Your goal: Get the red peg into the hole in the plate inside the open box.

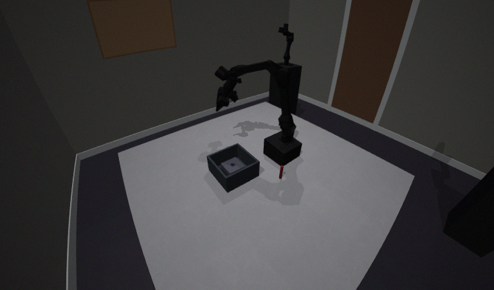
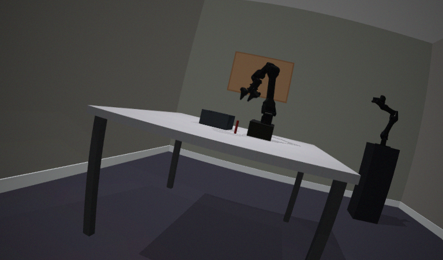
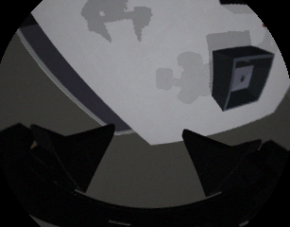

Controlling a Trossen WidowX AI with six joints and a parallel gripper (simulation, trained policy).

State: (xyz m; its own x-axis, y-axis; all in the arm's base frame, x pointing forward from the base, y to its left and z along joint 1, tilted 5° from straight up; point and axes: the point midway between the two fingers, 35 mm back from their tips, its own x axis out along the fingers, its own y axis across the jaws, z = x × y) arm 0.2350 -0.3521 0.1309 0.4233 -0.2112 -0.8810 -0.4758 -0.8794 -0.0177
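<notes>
Now: the red peg 9 cm behind my gripper tip, 48 cm to the left of it and 19 cm below it. Also, from my gripper tip: dark box: 9 cm ahead, 31 cm to the left, 21 cm below; grey plate: 9 cm ahead, 31 cm to the left, 19 cm below.
</notes>
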